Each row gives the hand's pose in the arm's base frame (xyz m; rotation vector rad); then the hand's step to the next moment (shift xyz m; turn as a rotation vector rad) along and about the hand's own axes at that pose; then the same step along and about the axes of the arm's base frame.
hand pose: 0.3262 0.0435 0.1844 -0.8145 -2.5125 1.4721
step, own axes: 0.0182 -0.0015 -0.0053 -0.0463 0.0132 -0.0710
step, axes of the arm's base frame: -0.0141 0.0127 0.0010 0.0699 0.0367 0.0335
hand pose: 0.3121 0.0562 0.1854 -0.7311 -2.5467 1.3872
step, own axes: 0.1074 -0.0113 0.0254 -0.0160 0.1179 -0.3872
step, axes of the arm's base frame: -0.1063 0.0278 -0.0154 0.1914 0.3356 0.1218
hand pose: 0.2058 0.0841 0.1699 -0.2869 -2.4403 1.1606
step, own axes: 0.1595 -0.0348 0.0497 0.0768 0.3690 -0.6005
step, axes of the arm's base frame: -0.1648 0.0007 0.0443 0.2073 0.6740 0.0731
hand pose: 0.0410 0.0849 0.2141 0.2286 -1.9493 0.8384
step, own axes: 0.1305 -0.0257 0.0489 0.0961 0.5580 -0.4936
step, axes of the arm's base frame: -0.0896 -0.0268 0.1065 0.0306 0.7500 -0.0294
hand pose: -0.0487 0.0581 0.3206 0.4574 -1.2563 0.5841
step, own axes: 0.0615 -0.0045 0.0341 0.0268 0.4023 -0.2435
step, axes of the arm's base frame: -0.0103 -0.0148 0.0681 -0.0700 0.4646 -0.0338
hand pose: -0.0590 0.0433 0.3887 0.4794 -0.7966 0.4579
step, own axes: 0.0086 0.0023 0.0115 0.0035 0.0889 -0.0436
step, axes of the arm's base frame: -0.0024 -0.0029 0.0140 -0.0227 0.0964 -0.0031
